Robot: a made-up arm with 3 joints.
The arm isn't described. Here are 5 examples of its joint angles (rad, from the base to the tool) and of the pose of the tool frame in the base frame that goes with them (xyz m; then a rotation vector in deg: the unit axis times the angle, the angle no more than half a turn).
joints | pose
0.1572 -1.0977 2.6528 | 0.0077 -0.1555 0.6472 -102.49 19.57 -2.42
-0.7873 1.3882 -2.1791 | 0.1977 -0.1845 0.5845 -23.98 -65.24 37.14
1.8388 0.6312 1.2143 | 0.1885 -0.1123 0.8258 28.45 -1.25 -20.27
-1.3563 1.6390 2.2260 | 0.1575 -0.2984 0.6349 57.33 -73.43 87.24
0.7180 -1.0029 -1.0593 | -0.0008 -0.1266 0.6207 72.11 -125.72 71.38
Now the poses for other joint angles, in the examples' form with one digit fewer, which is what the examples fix.
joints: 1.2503 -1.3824 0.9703
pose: 0.057 -0.070 0.560 -13.4 -104.7 15.5
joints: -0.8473 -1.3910 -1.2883
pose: 0.005 -0.205 0.831 96.1 -29.7 66.0
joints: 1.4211 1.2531 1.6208
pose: 0.299 -0.110 0.762 8.2 67.5 -16.7
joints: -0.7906 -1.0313 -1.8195
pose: 0.006 -0.164 0.796 105.8 -44.9 50.9
